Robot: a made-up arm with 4 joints.
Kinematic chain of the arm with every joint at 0, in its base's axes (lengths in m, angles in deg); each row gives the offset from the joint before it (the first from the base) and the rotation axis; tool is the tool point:
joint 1: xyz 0 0 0.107 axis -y
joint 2: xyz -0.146 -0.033 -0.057 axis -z
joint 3: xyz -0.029 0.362 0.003 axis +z
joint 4: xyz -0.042 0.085 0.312 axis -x
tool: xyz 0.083 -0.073 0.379
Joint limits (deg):
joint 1: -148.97..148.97
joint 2: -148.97..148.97
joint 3: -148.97..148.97
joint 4: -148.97..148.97
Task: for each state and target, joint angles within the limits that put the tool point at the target. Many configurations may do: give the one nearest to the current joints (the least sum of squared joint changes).
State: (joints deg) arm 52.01 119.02 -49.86 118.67
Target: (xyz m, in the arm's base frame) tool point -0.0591 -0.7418 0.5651
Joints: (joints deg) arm 30.81 146.69 -13.72 75.47
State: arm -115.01 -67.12 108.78 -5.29
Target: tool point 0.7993 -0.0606 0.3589
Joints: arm -112.40 -79.67 110.52 6.83
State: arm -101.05 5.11 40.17 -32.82
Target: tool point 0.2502 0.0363 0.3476
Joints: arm -62.68 5.69 5.51 -67.93
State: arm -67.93 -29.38 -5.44 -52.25
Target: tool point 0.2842 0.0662 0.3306
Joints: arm -72.66 -27.10 9.67 -67.15
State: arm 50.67 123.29 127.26 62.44
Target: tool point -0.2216 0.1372 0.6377
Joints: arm 46.74 125.92 121.25 57.12
